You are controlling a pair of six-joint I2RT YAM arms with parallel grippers.
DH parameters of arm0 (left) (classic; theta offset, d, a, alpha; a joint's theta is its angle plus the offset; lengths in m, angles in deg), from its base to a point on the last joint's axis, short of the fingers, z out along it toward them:
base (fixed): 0 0 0 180
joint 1: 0 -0.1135 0.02 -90
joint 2: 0 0 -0.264 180
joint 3: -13.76 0 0.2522 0
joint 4: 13.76 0 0.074 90
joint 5: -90 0 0 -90
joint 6: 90 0.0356 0 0
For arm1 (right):
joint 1: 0 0.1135 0.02 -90
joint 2: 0 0 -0.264 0
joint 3: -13.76 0 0.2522 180
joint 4: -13.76 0 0.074 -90
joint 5: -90 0 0 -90
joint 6: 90 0.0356 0 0
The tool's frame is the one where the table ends.
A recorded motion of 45 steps. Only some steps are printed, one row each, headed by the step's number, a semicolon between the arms.
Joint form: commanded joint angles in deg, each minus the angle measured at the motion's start. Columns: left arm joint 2, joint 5, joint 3, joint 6, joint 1, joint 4; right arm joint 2, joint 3, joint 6, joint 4, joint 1, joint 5.
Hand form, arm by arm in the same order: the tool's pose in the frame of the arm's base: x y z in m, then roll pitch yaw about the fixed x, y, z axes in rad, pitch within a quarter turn. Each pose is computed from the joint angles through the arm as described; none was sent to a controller.
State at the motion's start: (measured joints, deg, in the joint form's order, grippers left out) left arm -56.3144 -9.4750 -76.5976 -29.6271 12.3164 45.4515; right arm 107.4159 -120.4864 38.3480 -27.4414 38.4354 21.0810
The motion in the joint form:
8: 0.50 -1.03 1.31 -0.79 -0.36 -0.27; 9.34 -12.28 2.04 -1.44 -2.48 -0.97
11: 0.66 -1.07 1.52 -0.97 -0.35 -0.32; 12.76 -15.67 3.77 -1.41 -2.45 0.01
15: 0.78 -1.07 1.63 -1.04 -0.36 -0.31; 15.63 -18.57 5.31 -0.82 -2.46 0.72
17: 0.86 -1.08 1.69 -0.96 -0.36 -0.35; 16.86 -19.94 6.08 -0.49 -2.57 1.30
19: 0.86 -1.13 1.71 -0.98 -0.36 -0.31; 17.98 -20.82 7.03 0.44 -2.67 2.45
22: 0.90 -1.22 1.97 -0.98 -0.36 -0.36; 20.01 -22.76 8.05 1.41 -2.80 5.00
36: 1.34 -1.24 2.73 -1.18 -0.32 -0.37; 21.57 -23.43 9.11 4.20 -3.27 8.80
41: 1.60 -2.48 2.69 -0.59 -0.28 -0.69; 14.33 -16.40 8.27 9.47 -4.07 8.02
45: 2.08 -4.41 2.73 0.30 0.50 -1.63; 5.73 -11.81 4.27 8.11 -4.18 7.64
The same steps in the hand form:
8: 0.1756 -0.0438 0.4228 -2.2536 0.8286 -2.5224; 0.3672 0.2815 0.4505 1.8651 0.7655 2.7647
11: 0.1751 -0.0438 0.4222 -2.2512 0.8259 -2.5201; 0.3778 0.2902 0.4430 1.8543 0.7334 2.7682
15: 0.1746 -0.0436 0.4219 -2.2504 0.8249 -2.5188; 0.3867 0.2971 0.4373 1.8338 0.7110 2.7611
17: 0.1743 -0.0436 0.4219 -2.2501 0.8267 -2.5193; 0.3907 0.2992 0.4356 1.8203 0.7006 2.7578
19: 0.1743 -0.0436 0.4217 -2.2506 0.8254 -2.5204; 0.3947 0.3018 0.4330 1.8010 0.6875 2.7603
22: 0.1745 -0.0437 0.4205 -2.2532 0.8229 -2.5236; 0.4006 0.3064 0.4289 1.7756 0.6717 2.7828
36: 0.1733 -0.0436 0.4177 -2.2565 0.8164 -2.5256; 0.4076 0.3089 0.4246 1.7306 0.6636 2.8096
41: 0.1719 -0.0442 0.4192 -2.2423 0.8249 -2.5398; 0.3903 0.2879 0.4547 1.6289 0.7323 2.7179
45: 0.1690 -0.0472 0.4220 -2.2123 0.8437 -2.5681; 0.3546 0.2622 0.4929 1.5749 0.8255 2.6729

